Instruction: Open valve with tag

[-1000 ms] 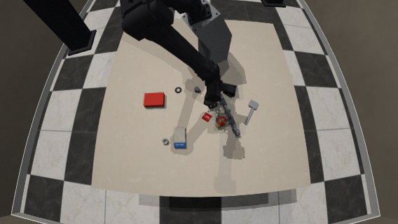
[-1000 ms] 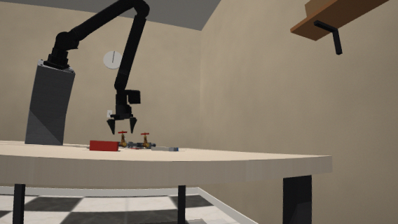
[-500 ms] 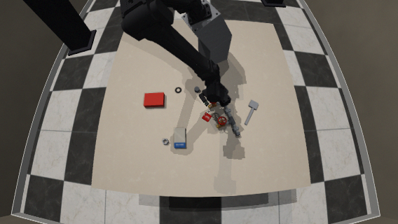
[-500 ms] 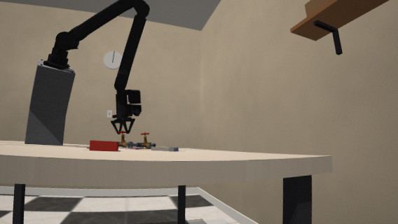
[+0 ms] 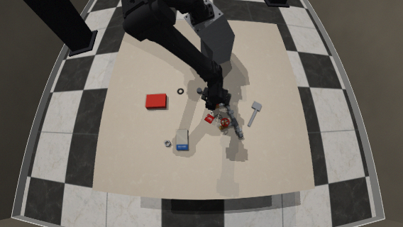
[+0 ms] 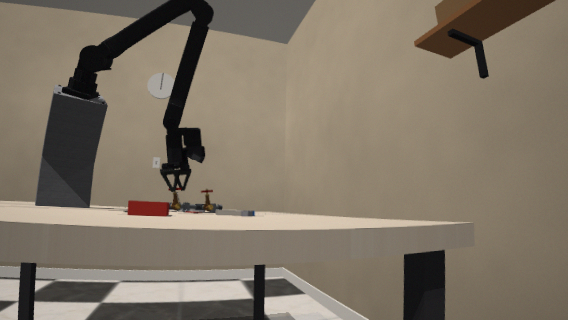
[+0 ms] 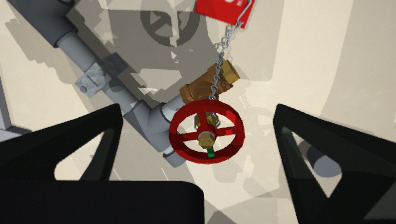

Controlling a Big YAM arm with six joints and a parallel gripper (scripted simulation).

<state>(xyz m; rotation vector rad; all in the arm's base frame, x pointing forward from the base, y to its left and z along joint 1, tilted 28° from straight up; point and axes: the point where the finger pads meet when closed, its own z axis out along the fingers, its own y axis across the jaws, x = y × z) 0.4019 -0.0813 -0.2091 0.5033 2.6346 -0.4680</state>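
The red tag lies 50 mm ahead of my hand, 50 mm to the right of it and 80 mm below it. The rest, counted from my hand: blue box 150 mm ahead, 210 mm to the right, 70 mm below; red block 90 mm behind, 340 mm to the right, 70 mm below; grey hammer-like tool 50 mm ahead, 230 mm to the left, 80 mm below.
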